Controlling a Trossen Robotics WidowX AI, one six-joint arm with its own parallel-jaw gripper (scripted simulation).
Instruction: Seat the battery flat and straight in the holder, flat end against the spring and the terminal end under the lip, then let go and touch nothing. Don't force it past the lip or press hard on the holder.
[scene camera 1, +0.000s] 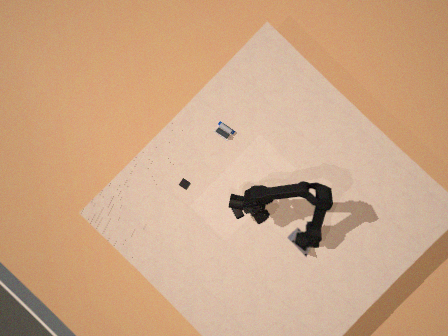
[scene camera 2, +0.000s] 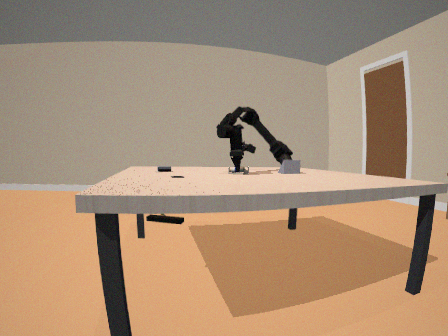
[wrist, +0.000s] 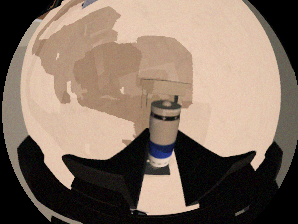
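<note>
A battery (wrist: 165, 118) is there for me to see, and so is my own gripper (wrist: 161, 132).
</note>
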